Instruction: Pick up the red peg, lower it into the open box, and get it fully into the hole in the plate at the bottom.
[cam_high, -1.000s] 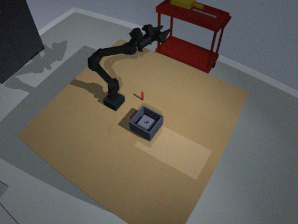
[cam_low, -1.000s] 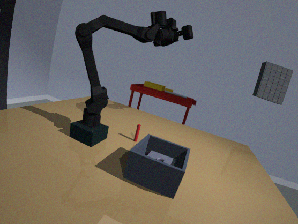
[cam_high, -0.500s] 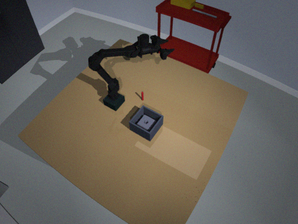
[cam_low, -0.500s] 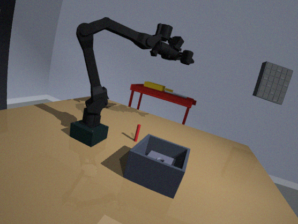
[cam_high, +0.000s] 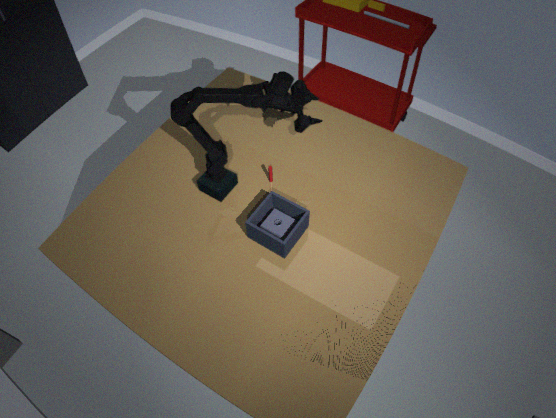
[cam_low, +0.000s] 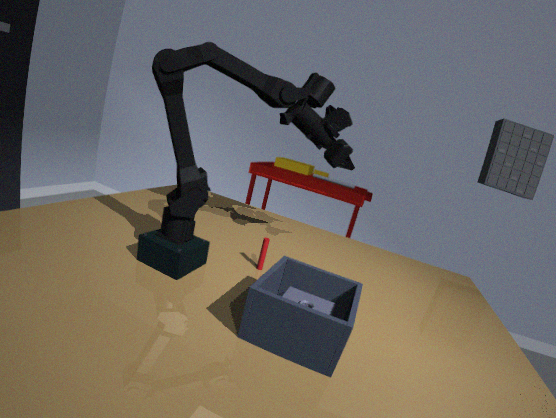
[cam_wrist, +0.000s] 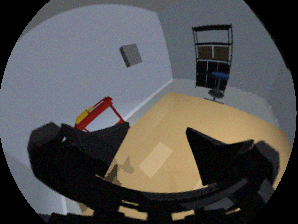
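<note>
Right now the red peg is 120 mm behind my gripper tip, 160 mm to the right of it and 260 mm below it. Also, from my gripper tip: grey box (10 mm ahead, 350 mm to the right, 270 mm below).
</note>
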